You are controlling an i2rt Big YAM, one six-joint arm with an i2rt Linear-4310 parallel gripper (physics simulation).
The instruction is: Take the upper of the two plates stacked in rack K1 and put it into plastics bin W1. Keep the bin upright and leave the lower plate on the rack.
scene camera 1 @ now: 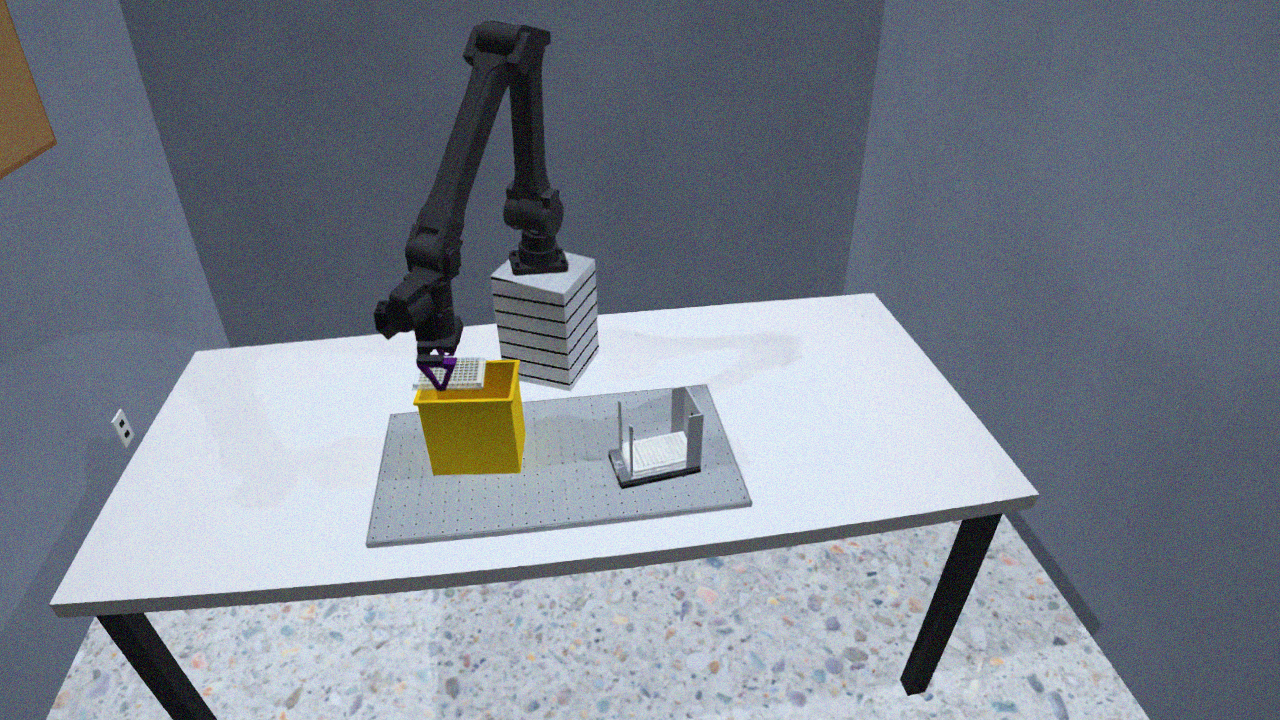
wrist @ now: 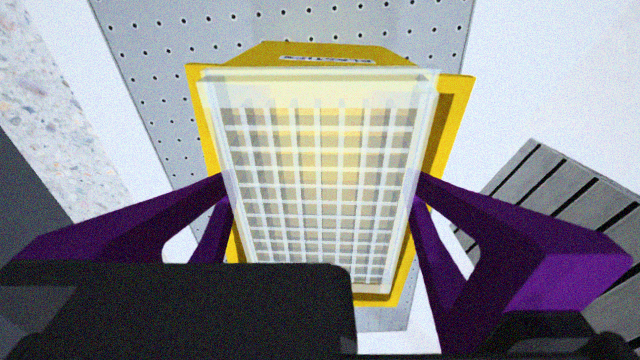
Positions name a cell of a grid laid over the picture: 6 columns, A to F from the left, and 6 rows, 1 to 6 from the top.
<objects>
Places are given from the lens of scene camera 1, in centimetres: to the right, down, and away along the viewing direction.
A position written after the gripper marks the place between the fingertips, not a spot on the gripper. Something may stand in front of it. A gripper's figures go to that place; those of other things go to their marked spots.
gripper (scene camera 1: C4): -36, 3, 133
yellow plastics bin W1 (scene camera 1: C4): -32, 13, 134
</objects>
